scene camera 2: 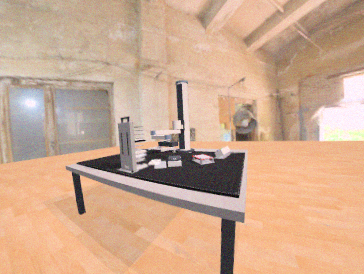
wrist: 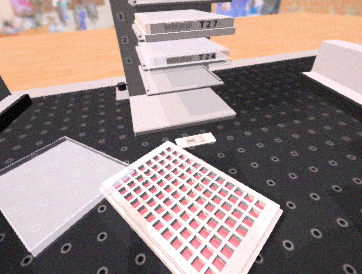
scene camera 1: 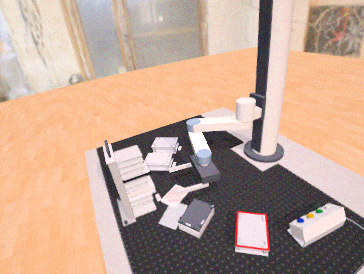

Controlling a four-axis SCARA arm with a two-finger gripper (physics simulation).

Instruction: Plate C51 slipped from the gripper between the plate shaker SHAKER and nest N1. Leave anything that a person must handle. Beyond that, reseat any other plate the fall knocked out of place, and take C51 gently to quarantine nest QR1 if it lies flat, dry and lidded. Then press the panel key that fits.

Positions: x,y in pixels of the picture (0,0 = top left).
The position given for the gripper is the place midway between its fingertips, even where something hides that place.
The gripper [scene camera 1: 172,180] holds nothing. Also in view: a well plate [wrist: 183,208].
